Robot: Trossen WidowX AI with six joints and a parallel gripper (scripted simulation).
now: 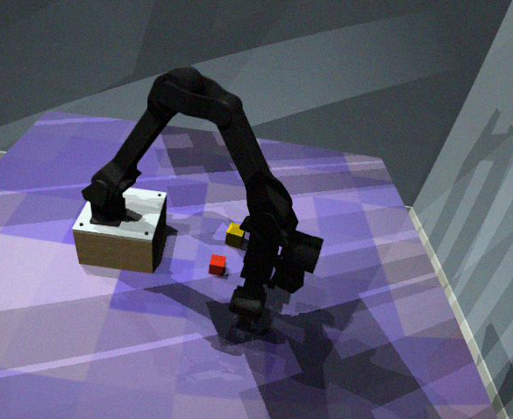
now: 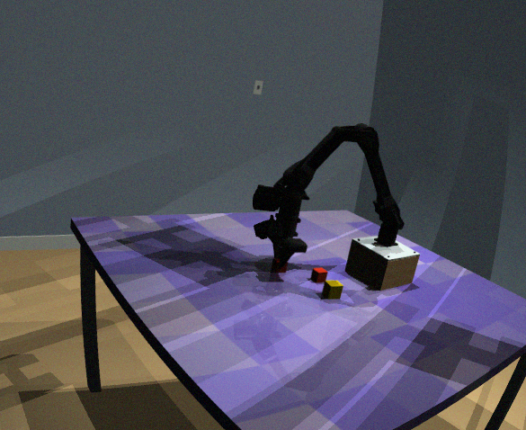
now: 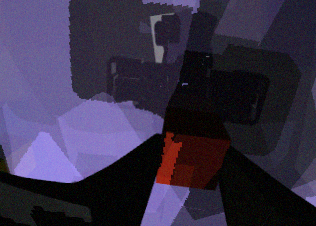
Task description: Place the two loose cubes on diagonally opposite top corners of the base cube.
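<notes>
The yellow cube is 200 mm to the left of my gripper tip and 30 mm behind it.
</notes>
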